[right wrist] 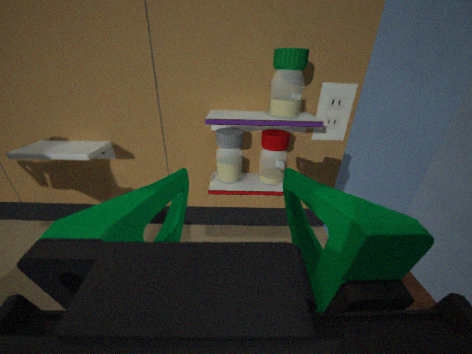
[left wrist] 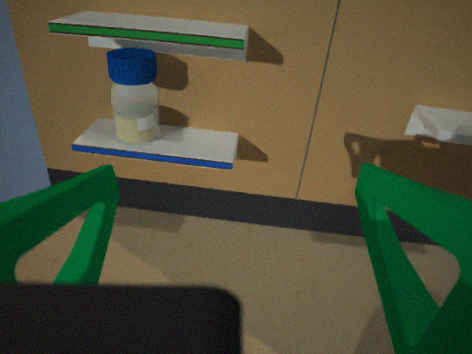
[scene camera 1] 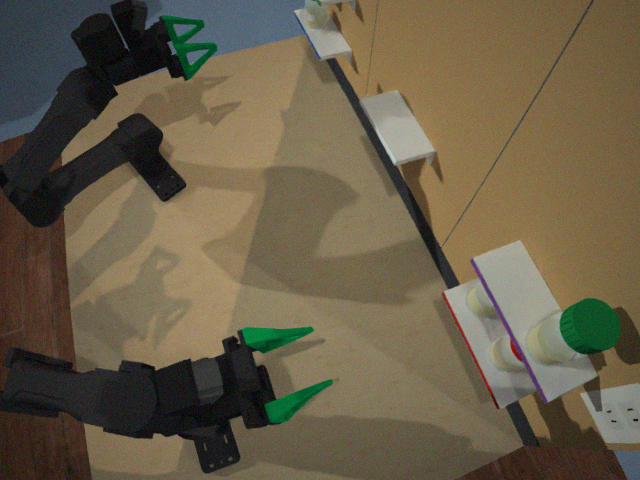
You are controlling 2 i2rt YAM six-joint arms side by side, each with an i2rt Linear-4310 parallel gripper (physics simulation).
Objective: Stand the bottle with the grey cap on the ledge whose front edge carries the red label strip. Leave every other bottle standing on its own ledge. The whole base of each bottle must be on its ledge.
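Frame: origin at the left arm's base, x ahead, y left, z up, level; metres.
Seen in the pictures: left gripper, fingertip midpoint: [left wrist: 236, 178] [scene camera 1: 209, 34]; right gripper, fingertip midpoint: [right wrist: 235, 176] [scene camera 1: 322, 354]; left arm's base, origin of the base link: [scene camera 1: 154, 169].
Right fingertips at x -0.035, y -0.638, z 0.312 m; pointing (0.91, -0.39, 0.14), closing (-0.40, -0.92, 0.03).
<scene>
Pixels of each thing's top centre, then the offset from my right fingertips to it. "spot": a spot on its surface instead.
- grey-capped bottle, middle of its top: [scene camera 1: 508, 280] [right wrist: 229, 131] dx +0.265, dy -0.102, dz -0.047 m
- red-striped ledge, middle of its top: [scene camera 1: 492, 338] [right wrist: 256, 180] dx +0.230, dy -0.152, dz -0.152 m
- red-capped bottle, middle of its top: [scene camera 1: 537, 341] [right wrist: 275, 132] dx +0.224, dy -0.183, dz -0.047 m
- green-capped bottle, middle of its top: [scene camera 1: 596, 323] [right wrist: 291, 49] dx +0.208, dy -0.185, dz +0.093 m
- purple-striped ledge, middle of its top: [scene camera 1: 534, 314] [right wrist: 262, 114] dx +0.230, dy -0.152, dz -0.012 m
- blue-capped bottle, middle of its top: [left wrist: 131, 53] dx +0.554, dy +0.609, dz -0.047 m
- blue-striped ledge, middle of its top: [left wrist: 159, 137] [scene camera 1: 321, 28] dx +0.546, dy +0.583, dz -0.152 m
- green-striped ledge, surface spot: [left wrist: 200, 30] spot: dx +0.505, dy +0.542, dz -0.012 m
- socket plate, middle of its top: [right wrist: 340, 83] dx +0.207, dy -0.308, dz +0.045 m
The grey-capped bottle [right wrist: 229, 162] [scene camera 1: 479, 300] stands upright on the red-striped ledge [right wrist: 247, 192] [scene camera 1: 465, 330], to the left of the red-capped bottle [right wrist: 273, 162] [scene camera 1: 504, 353] in the right wrist view. The green-capped bottle [right wrist: 286, 92] [scene camera 1: 550, 341] stands on the purple-striped ledge [right wrist: 240, 116] [scene camera 1: 511, 273] above them. The blue-capped bottle [left wrist: 135, 110] [scene camera 1: 316, 15] stands on the blue-striped ledge [left wrist: 200, 145] [scene camera 1: 330, 41]. My right gripper [scene camera 1: 322, 355] [right wrist: 235, 176] is open and empty, back from the ledges. My left gripper [scene camera 1: 210, 35] [left wrist: 236, 178] is open and empty, away from the blue-striped ledge.
A green-striped ledge [left wrist: 200, 30] is above the blue-capped bottle. A ledge without a bottle [scene camera 1: 398, 126] [right wrist: 65, 149] is on the wall between the two groups; part of it shows in the left wrist view [left wrist: 447, 122]. A socket plate [right wrist: 335, 111] [scene camera 1: 617, 413] is beside the purple-striped ledge.
</scene>
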